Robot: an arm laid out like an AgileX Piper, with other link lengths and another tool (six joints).
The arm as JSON. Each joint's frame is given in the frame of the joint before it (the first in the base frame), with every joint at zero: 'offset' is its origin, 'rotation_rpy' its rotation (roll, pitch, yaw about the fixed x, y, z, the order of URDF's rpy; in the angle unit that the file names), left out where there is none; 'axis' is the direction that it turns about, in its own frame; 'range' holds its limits. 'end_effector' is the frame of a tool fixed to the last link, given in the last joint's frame.
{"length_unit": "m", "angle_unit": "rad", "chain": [
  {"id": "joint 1", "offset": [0.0, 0.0, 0.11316], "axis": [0.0, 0.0, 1.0], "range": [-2.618, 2.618]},
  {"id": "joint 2", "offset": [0.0, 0.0, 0.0], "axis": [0.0, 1.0, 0.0], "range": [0.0, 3.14]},
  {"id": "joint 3", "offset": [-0.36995, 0.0, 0.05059], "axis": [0.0, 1.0, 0.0], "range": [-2.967, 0.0]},
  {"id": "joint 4", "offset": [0.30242, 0.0, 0.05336], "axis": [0.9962, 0.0, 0.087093], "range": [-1.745, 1.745]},
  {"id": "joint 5", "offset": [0.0, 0.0, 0.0], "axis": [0.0, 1.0, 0.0], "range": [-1.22, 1.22]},
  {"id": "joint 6", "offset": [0.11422, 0.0, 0.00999], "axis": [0.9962, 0.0, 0.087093], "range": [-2.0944, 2.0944]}
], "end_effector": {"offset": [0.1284, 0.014, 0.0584], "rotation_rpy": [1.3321, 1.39, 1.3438]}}
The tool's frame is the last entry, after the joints.
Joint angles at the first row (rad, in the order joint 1, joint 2, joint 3, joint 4, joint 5, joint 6):
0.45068 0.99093 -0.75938 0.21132 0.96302 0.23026
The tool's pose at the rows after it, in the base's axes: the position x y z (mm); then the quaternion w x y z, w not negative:
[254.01 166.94 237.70 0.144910 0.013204 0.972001 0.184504]
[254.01 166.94 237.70 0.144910 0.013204 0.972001 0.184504]
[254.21 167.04 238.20 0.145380 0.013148 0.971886 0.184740]
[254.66 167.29 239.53 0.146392 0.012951 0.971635 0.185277]
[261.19 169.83 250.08 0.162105 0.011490 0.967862 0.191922]
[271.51 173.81 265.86 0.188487 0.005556 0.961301 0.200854]
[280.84 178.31 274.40 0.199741 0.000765 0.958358 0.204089]
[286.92 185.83 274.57 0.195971 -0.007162 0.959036 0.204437]
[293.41 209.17 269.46 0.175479 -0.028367 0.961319 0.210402]
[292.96 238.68 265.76 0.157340 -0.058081 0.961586 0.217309]
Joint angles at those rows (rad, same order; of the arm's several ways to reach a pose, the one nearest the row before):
0.45067 0.99094 -0.75936 0.21140 0.96300 0.23024
0.45067 0.99094 -0.75936 0.21140 0.96300 0.23024
0.45068 0.99092 -0.76044 0.21139 0.96301 0.23026
0.45069 0.99094 -0.76358 0.21139 0.96377 0.23027
0.45068 0.99093 -0.78005 0.21139 0.94538 0.22716
0.45071 0.99206 -0.80157 0.21038 0.90958 0.21366
0.45068 1.01031 -0.82499 0.21131 0.89167 0.20186
0.45836 1.04057 -0.84413 0.21798 0.88767 0.18878
0.49257 1.10898 -0.87968 0.24802 0.88660 0.16321
0.55393 1.16918 -0.91486 0.26728 0.88269 0.15152

